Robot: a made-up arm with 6 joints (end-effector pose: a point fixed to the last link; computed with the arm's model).
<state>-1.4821 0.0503 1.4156 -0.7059 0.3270 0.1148</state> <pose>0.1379 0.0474 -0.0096 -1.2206 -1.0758 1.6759</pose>
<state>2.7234 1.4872 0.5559 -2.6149 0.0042 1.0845</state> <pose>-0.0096 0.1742 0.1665 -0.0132 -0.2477 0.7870</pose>
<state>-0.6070 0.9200 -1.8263 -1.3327 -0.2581 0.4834</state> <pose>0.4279 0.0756 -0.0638 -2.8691 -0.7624 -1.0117</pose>
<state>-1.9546 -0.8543 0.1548 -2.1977 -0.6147 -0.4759</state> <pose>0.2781 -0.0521 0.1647 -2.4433 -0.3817 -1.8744</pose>
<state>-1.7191 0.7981 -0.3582 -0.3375 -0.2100 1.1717</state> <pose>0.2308 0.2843 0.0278 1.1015 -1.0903 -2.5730</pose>
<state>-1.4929 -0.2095 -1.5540 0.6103 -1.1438 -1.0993</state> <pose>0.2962 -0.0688 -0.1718 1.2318 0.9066 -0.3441</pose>
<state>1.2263 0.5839 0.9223 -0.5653 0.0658 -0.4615</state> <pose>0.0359 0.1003 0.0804 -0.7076 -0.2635 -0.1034</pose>
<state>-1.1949 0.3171 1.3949 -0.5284 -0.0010 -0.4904</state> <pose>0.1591 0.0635 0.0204 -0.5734 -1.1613 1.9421</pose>
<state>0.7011 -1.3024 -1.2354 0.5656 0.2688 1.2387</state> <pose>-0.2306 0.2498 -0.0507 1.6855 0.5004 -1.0193</pose>
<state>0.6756 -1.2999 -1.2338 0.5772 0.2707 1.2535</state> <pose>-0.2334 0.2408 -0.0517 1.6891 0.5450 -0.9888</pose>
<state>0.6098 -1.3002 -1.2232 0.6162 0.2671 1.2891</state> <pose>-0.2395 0.2200 -0.0554 1.7036 0.6577 -0.9192</pose>
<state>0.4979 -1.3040 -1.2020 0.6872 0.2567 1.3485</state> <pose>-0.2475 0.1859 -0.0623 1.7227 0.8489 -0.8090</pose>
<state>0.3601 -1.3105 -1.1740 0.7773 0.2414 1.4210</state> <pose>-0.2541 0.1447 -0.0704 1.7325 1.0846 -0.6849</pose>
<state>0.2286 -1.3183 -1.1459 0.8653 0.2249 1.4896</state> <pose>-0.2575 0.1060 -0.0775 1.7282 1.3085 -0.5802</pose>
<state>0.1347 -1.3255 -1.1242 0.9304 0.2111 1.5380</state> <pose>-0.2585 0.0791 -0.0822 1.7188 1.4672 -0.5159</pose>
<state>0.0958 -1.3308 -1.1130 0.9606 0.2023 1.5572</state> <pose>-0.2591 0.0689 -0.0842 1.7171 1.5315 -0.4948</pose>
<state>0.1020 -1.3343 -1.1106 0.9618 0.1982 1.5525</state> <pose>-0.2599 0.0723 -0.0845 1.7251 1.5192 -0.5044</pose>
